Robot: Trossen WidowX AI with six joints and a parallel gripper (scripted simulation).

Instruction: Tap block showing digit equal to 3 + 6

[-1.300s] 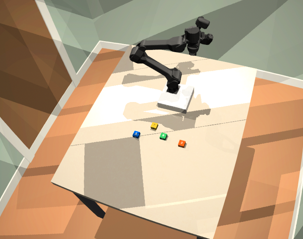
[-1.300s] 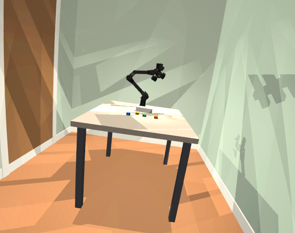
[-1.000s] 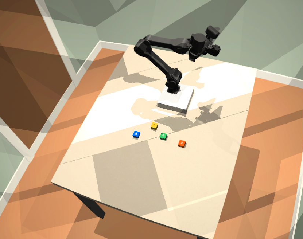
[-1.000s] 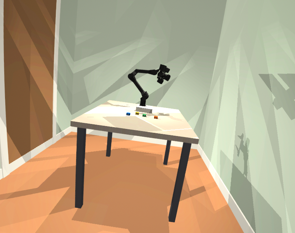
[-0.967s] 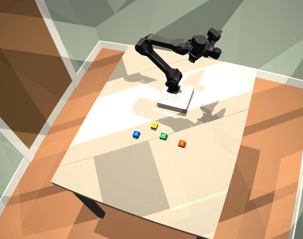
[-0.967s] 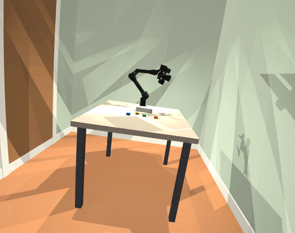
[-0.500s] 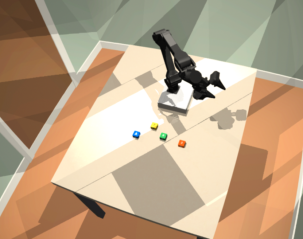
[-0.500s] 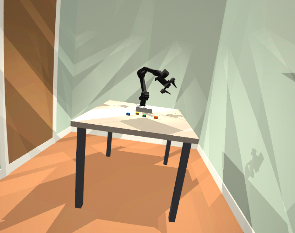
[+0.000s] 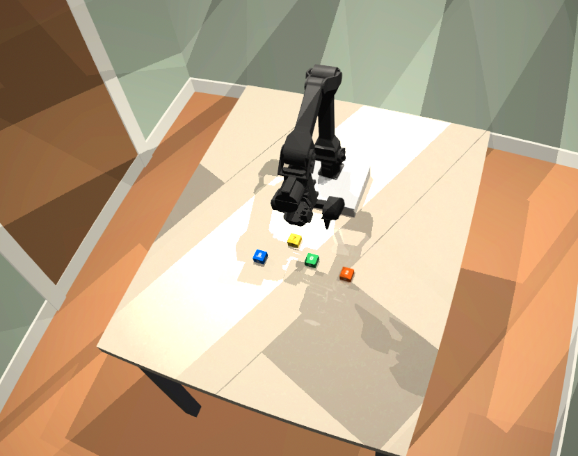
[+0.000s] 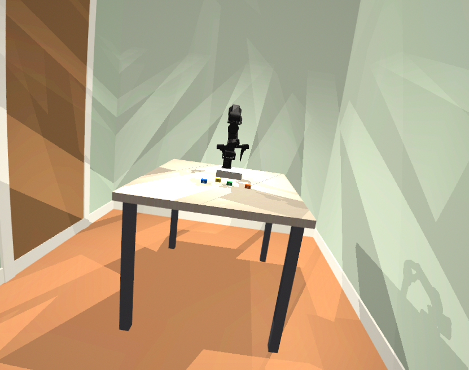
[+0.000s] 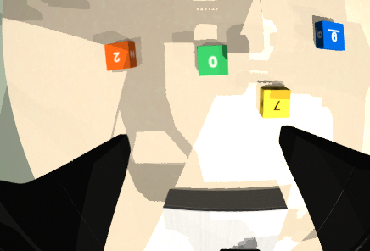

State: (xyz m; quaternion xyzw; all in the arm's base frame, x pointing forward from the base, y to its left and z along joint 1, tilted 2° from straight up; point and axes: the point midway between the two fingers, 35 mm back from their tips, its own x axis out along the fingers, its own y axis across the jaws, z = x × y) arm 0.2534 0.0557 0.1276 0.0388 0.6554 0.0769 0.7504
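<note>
Right now the blue block is 140 mm to the right of my gripper tip, 120 mm below it and 80 mm ahead of it. Round my gripper tip: orange block (120 mm below, 110 mm to the left, 40 mm ahead); then yellow block (120 mm below, 70 mm to the right, 10 mm behind); then green block (120 mm below, 40 mm ahead).
</note>
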